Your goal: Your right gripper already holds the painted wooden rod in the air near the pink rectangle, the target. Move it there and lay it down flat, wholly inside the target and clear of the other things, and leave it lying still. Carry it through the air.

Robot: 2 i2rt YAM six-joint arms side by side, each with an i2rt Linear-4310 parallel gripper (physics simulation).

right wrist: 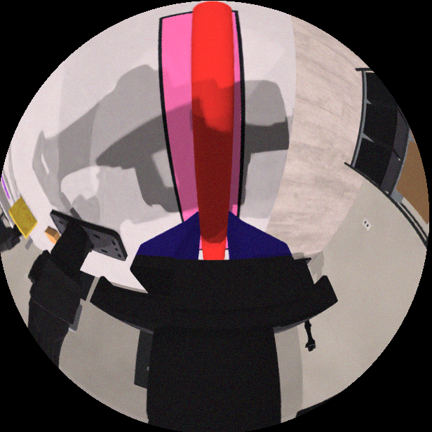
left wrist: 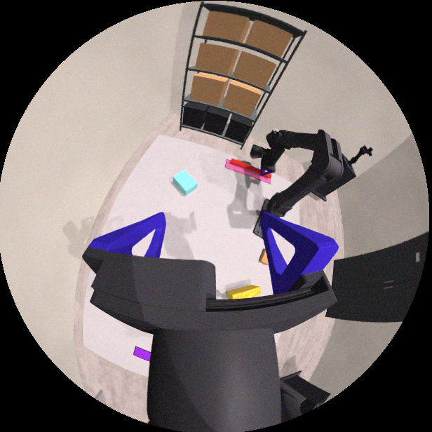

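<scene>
The red painted rod [left wrist: 245, 165] [right wrist: 212, 75] is gripped by my right gripper [left wrist: 261, 173] [right wrist: 213, 216], which is shut on it. The rod runs lengthwise along the pink target [left wrist: 245, 172] [right wrist: 176, 50] and looks held above it. In the right wrist view it covers the target's right part, with a wide pink strip at its left and a thin one at its right; its far tip reaches past the target's far edge. Its height is hard to judge. The target's near end is partly hidden by the fingers. My left gripper [left wrist: 212, 216] is open and empty.
A cyan block [left wrist: 185, 182] lies left of the target in the left wrist view. An orange block [left wrist: 264, 257] [right wrist: 51, 235], a yellow block [left wrist: 244, 292] [right wrist: 22, 217] and a purple strip [left wrist: 142, 353] lie farther off. A shelf rack [left wrist: 230, 9] stands behind the table.
</scene>
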